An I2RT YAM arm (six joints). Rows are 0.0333 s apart.
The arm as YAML. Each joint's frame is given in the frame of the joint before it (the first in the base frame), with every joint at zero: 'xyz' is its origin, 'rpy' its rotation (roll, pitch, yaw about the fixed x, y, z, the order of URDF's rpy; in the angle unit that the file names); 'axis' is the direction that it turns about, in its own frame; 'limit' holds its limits. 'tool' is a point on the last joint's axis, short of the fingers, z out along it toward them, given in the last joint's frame.
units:
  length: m
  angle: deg
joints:
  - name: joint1
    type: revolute
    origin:
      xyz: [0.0, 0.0, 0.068]
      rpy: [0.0, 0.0, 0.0]
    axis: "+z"
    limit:
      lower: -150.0
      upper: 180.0
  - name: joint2
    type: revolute
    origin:
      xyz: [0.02, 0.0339, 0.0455]
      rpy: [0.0, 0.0, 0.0]
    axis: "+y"
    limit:
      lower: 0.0
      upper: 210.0
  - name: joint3
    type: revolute
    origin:
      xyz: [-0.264, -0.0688, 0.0]
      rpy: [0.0, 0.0, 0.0]
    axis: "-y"
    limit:
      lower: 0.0
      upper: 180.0
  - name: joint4
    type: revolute
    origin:
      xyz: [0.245, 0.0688, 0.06]
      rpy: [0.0, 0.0, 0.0]
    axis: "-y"
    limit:
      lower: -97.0
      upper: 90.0
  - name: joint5
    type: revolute
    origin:
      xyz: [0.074, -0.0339, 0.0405]
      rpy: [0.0, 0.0, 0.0]
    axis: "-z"
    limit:
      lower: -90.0
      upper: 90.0
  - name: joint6
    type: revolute
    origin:
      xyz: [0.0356, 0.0, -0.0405]
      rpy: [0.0, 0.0, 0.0]
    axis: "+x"
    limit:
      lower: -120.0
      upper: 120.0
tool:
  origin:
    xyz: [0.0, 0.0, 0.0]
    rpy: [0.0, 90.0, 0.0]
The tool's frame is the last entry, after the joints.
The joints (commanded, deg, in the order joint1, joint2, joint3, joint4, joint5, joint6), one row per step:
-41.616 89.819 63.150 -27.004 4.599 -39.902
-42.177 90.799 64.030 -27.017 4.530 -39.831
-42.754 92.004 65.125 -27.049 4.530 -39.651
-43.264 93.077 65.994 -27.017 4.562 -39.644
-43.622 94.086 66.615 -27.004 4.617 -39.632
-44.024 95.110 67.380 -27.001 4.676 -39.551
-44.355 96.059 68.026 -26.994 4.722 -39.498
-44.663 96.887 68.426 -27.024 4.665 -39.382
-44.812 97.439 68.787 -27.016 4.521 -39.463
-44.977 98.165 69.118 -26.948 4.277 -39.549
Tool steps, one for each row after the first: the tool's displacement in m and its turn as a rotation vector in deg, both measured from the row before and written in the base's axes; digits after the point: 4 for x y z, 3 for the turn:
0.0010 -0.0052 -0.0006 0.144 0.015 -0.577
0.0015 -0.0060 -0.0008 0.164 0.023 -0.722
0.0012 -0.0053 -0.0013 0.101 0.140 -0.534
0.0011 -0.0041 -0.0024 0.230 0.297 -0.400
0.0012 -0.0046 -0.0018 0.172 0.181 -0.502
0.0011 -0.0040 -0.0020 0.198 0.214 -0.401
0.0005 -0.0032 -0.0028 0.395 0.241 -0.371
0.0008 -0.0020 -0.0013 0.185 0.083 -0.001
0.0010 -0.0023 -0.0025 0.344 0.128 0.043

